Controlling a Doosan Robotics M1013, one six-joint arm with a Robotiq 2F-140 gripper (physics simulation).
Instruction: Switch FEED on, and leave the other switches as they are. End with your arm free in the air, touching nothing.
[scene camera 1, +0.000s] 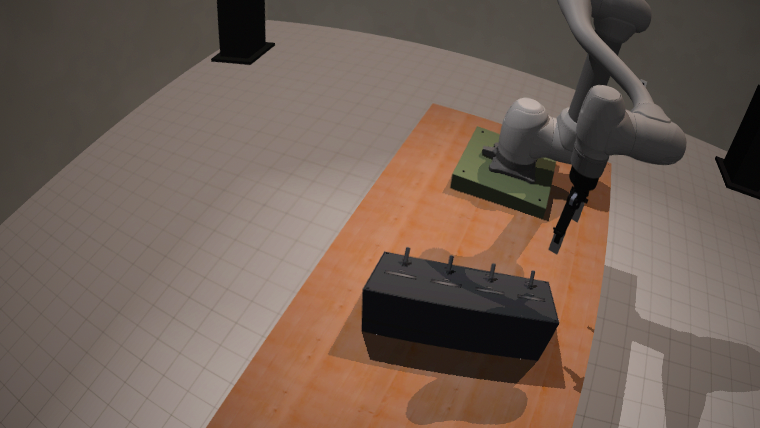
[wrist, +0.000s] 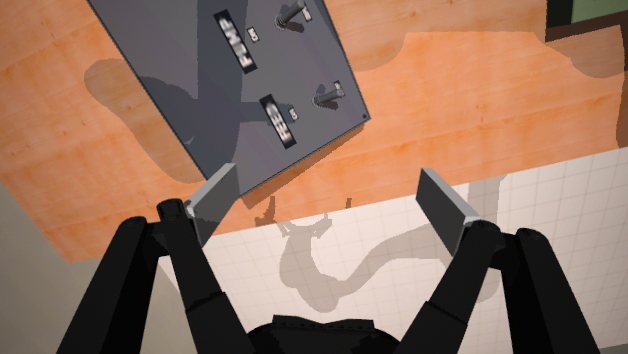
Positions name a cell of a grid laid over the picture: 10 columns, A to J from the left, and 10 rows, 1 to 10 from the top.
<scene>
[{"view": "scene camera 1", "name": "my gripper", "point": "H6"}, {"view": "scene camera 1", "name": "dark switch box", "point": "F8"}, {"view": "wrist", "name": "my gripper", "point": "F6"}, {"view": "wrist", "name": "dark switch box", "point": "D3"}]
</scene>
